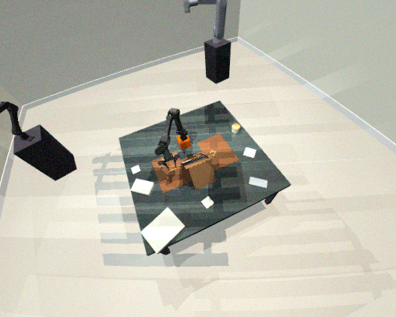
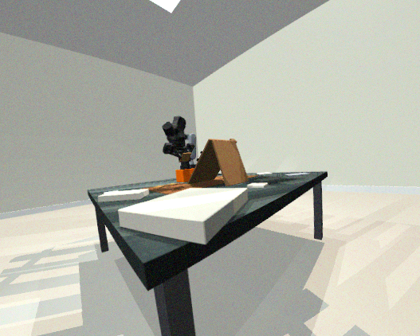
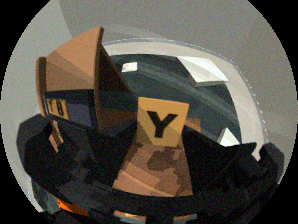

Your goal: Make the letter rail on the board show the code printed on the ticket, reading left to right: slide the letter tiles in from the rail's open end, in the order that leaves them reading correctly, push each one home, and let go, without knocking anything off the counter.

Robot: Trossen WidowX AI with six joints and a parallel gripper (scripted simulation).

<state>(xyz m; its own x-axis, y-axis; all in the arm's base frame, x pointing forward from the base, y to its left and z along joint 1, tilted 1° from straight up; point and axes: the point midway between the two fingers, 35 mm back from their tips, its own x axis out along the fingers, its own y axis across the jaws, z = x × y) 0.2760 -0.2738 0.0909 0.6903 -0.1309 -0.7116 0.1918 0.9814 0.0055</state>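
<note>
Now: the white ticket 4 cm behind my gripper tip, 15 cm to the left of it and 7 cm below it. Round my gripper tip: yellow letter tile 3 cm behind, 43 cm to the left, 16 cm below; flat white slab 10 cm behind, 30 cm to the right, 15 cm below; mat 10 cm behind, 24 cm to the left, 17 cm below.
</note>
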